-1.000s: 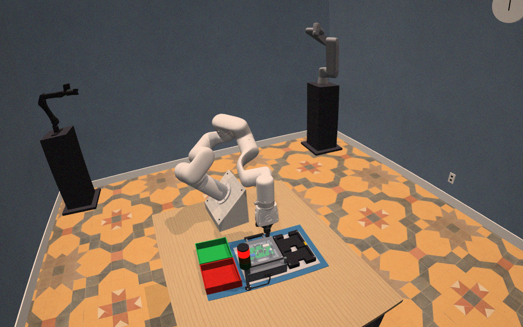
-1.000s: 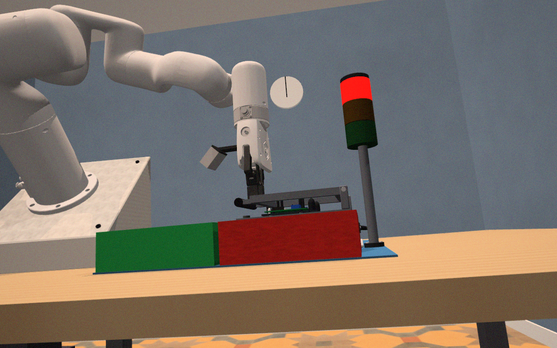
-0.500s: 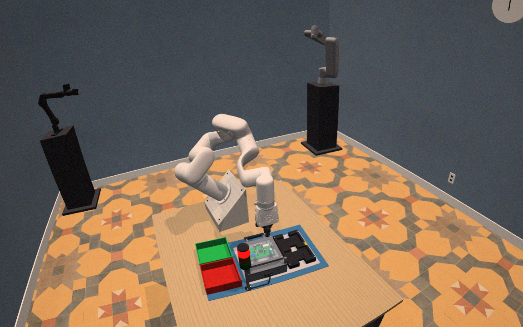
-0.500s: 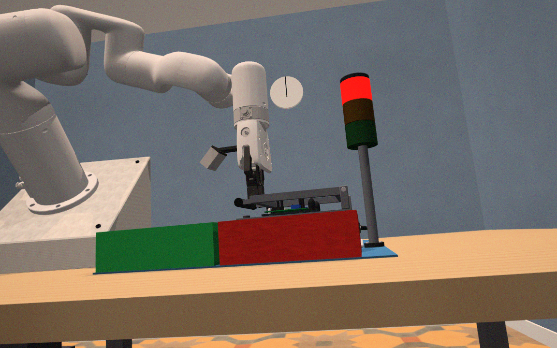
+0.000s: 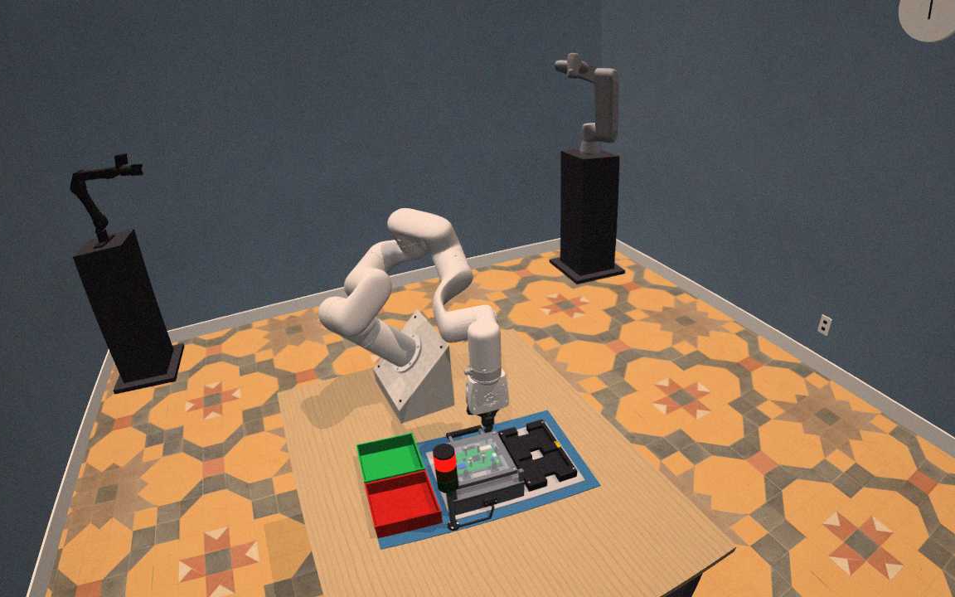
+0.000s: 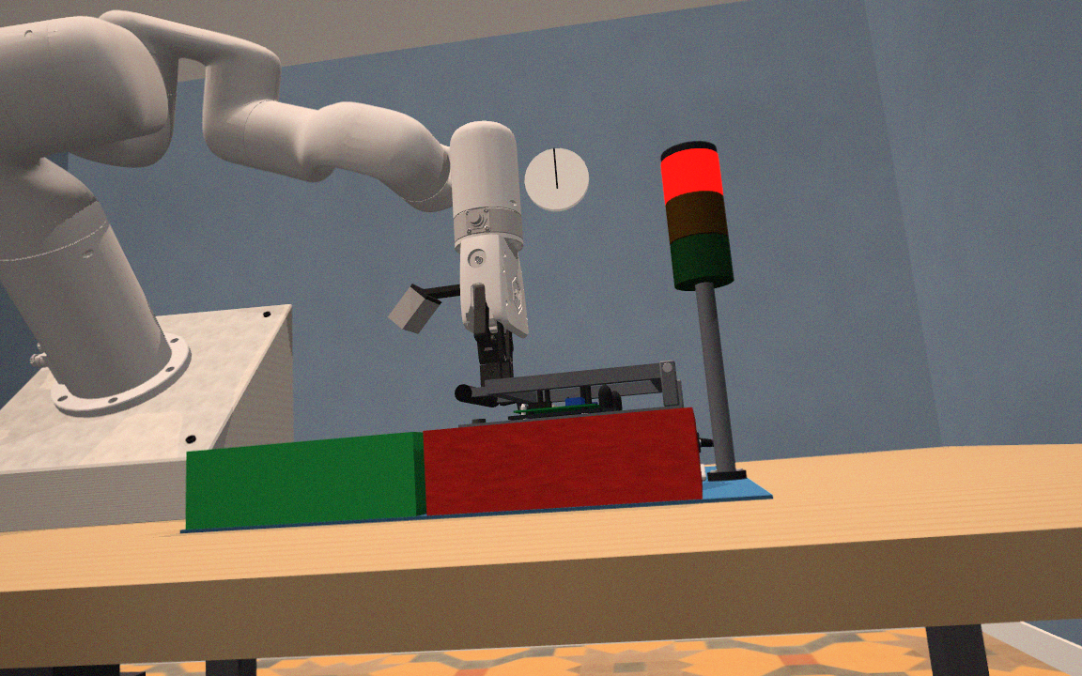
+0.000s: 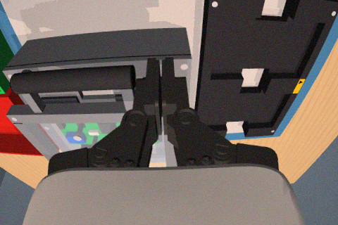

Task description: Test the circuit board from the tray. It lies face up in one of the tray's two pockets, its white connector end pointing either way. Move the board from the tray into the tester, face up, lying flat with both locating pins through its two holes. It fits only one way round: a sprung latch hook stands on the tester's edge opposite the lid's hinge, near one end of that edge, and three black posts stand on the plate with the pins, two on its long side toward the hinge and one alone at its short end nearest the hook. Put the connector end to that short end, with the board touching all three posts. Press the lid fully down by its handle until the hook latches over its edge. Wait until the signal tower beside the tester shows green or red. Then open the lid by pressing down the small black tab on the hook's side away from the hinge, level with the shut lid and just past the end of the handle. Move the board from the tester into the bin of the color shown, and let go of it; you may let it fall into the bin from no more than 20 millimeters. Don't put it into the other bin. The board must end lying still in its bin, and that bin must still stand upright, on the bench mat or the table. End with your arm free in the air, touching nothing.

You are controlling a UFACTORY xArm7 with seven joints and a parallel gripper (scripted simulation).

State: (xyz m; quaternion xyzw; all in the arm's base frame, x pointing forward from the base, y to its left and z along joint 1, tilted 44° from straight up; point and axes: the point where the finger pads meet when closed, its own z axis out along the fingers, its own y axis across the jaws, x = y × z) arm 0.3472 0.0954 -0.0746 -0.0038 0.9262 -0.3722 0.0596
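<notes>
Right now the black latch tab is 20 mm ahead of my hand, 10 mm to the right of it and 20 mm below it. Round my hand: tester plate (90 mm ahead, 60 mm to the right, 40 mm below); then tester lid (80 mm ahead, 70 mm to the right, 20 mm below); then green circuit board (80 mm ahead, 70 mm to the right, 40 mm below).
</notes>
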